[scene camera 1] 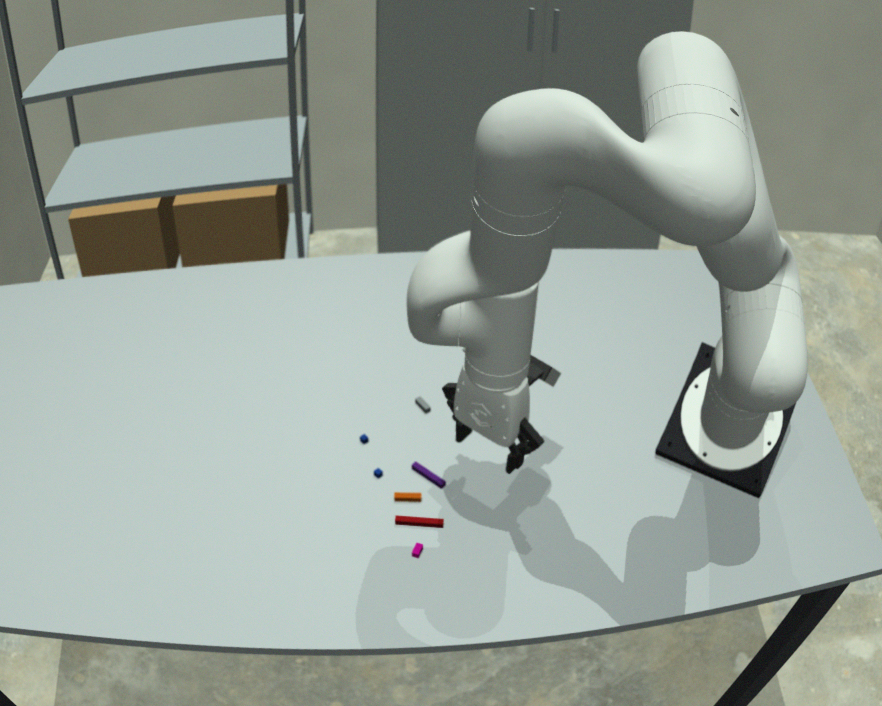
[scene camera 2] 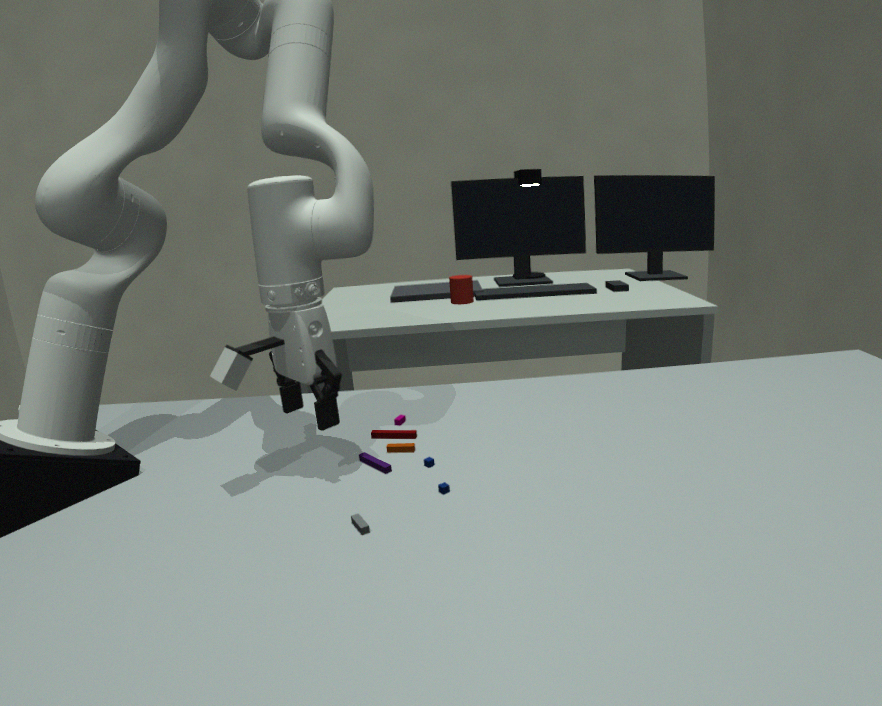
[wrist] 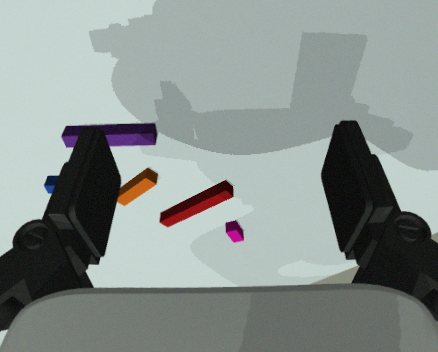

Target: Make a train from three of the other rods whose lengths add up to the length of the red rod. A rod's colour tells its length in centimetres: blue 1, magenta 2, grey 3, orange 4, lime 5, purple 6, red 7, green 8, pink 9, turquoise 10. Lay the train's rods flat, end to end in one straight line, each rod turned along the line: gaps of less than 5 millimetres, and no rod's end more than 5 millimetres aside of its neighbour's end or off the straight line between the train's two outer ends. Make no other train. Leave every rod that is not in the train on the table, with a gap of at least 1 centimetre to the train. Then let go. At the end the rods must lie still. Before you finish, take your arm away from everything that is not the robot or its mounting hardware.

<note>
I see my gripper (scene camera 2: 310, 418), an orange rod (wrist: 147, 179), a purple rod (wrist: 141, 134) and a red rod (wrist: 223, 191).
My gripper shows as well in scene camera 1 (scene camera 1: 488, 452) and in the wrist view (wrist: 219, 150).
</note>
